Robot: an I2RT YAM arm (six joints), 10 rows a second.
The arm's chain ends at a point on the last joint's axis. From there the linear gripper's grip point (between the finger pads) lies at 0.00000 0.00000 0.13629 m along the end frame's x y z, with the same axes.
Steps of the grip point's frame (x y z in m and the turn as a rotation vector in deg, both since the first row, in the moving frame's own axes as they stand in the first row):
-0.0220, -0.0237, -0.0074, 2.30, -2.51, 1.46
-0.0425, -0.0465, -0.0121, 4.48, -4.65, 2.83
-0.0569, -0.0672, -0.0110, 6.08, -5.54, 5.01
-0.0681, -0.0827, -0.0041, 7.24, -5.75, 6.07
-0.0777, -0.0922, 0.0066, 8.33, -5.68, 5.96
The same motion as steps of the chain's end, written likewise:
-0.0161, -0.0182, -0.0072, 2.30, -2.51, 1.46
-0.0317, -0.0356, -0.0112, 4.48, -4.65, 2.83
-0.0444, -0.0522, -0.0096, 6.08, -5.54, 5.01
-0.0554, -0.0649, -0.0023, 7.24, -5.75, 6.07
-0.0653, -0.0718, 0.0087, 8.33, -5.68, 5.96

